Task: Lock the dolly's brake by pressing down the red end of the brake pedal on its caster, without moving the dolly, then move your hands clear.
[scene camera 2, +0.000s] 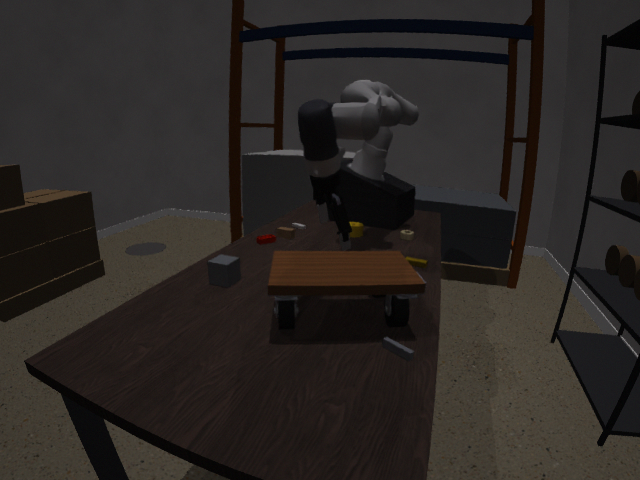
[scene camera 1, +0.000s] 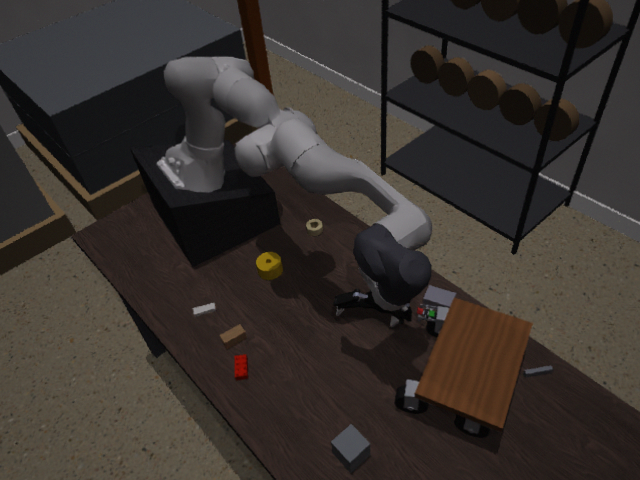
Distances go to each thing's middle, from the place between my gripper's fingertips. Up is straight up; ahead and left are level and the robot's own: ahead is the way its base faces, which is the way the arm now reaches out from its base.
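Labels:
Dolly [scene camera 1: 472, 370]: 5 cm below my hand, 25 cm ahead, 7 cm to the left of it.

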